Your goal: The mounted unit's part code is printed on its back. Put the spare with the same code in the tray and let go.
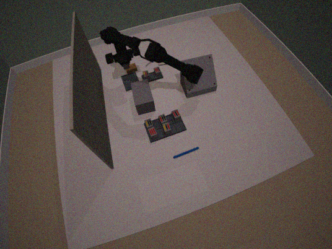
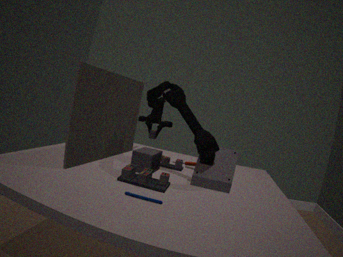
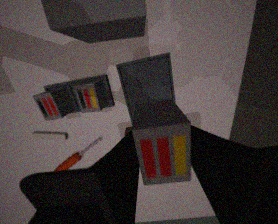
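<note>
Now: gripper tip 13 cm above the tan block, 10 cm to the left of it and 2 cm past it. From my gripper tip the other things lie so: tall grey panel 19 cm ahead, 18 cm to the left, 8 cm above; grey mounted unit 19 cm to the left, 10 cm below, 5 cm behind.
</note>
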